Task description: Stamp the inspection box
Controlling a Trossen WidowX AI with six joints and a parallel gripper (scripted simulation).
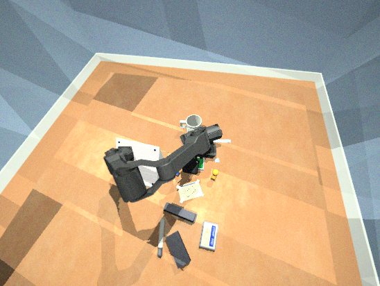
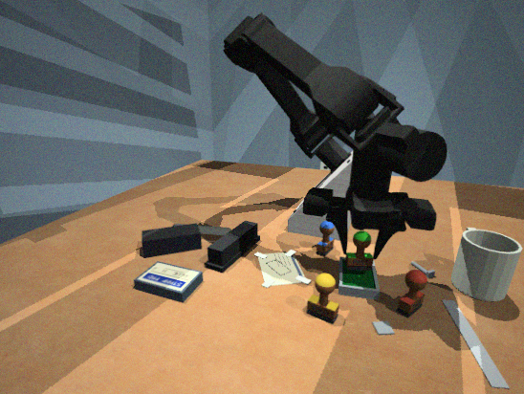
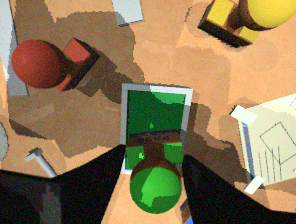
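The green ink pad is 40 mm below my gripper tip. Also, from my gripper tip: green stamp (right at my gripper tip); then red stamp (70 mm to the left, 60 mm ahead, 30 mm below); then blue stamp (90 mm behind, 60 mm to the right, 30 mm below).
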